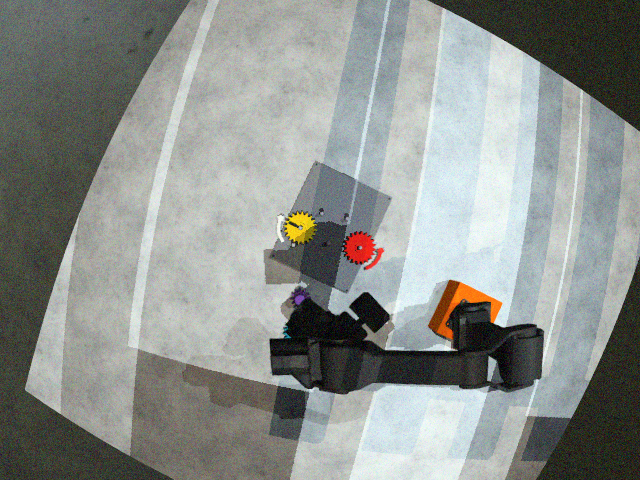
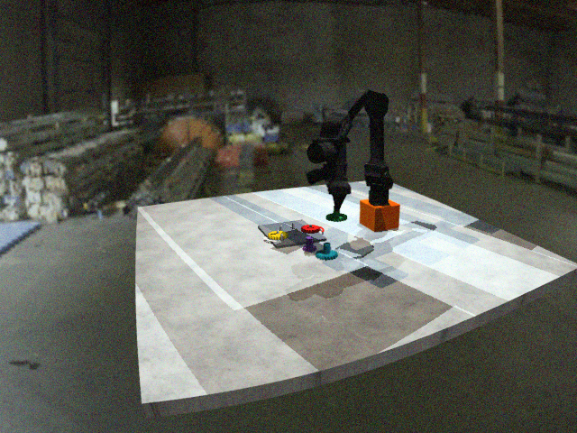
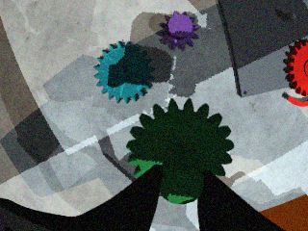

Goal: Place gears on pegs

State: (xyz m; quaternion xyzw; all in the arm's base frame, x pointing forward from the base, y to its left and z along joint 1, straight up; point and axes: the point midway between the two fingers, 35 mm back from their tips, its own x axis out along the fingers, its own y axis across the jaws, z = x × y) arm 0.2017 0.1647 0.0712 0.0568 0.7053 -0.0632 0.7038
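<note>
Now: gripper tip 11 cm above the purple gear and 8 cm short of it. The rest, counted from my gripper tip: red arrow (16 cm to the right, 11 cm below, 1 cm ahead); then green gear (1 cm below); then teal gear (11 cm below, 5 cm to the left, 4 cm ahead).
</note>
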